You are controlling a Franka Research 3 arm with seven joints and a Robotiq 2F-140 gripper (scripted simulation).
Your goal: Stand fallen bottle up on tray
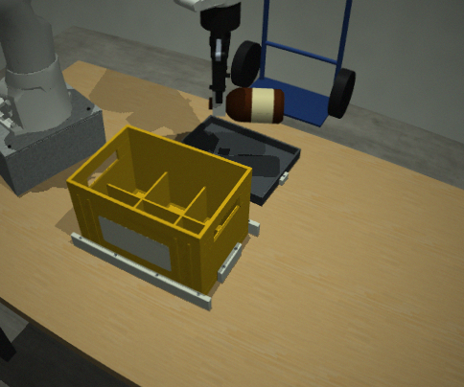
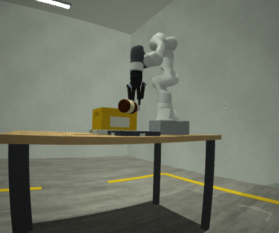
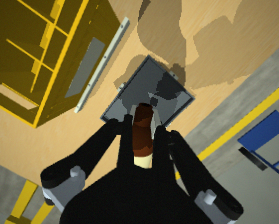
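Right now the bottle is 50 mm ahead of my hand, 20 mm to the left of it and 20 mm below it. Also, from my hand: yellow crate 250 mm to the right, 100 mm below, 20 mm ahead; then tray 170 mm below, 20 mm to the left, 20 mm ahead.
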